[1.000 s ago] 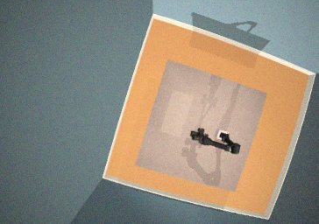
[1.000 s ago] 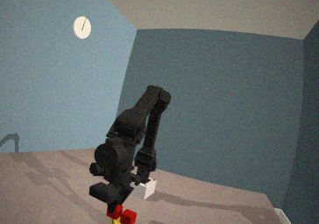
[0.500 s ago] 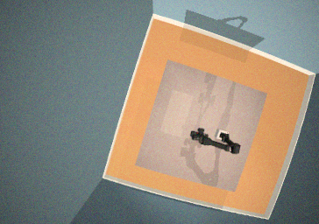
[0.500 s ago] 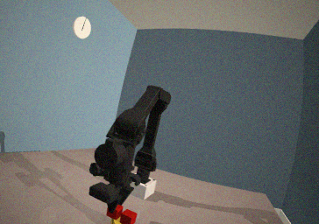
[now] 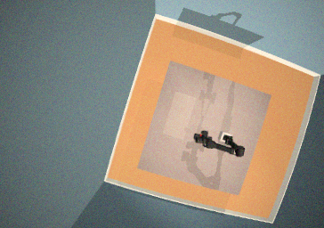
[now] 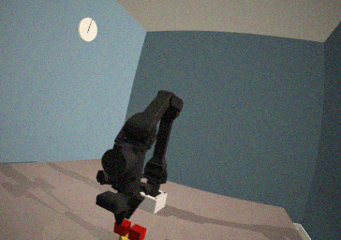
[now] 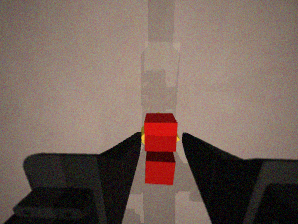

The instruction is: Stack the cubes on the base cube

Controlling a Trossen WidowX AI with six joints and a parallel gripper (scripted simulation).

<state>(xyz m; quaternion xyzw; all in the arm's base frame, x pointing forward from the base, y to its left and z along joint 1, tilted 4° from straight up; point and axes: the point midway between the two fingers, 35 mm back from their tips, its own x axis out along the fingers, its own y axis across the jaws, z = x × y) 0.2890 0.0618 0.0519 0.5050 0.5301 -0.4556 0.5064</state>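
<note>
The yellow base cube is 50 mm below my gripper tip and 20 mm to the left of it.
</note>
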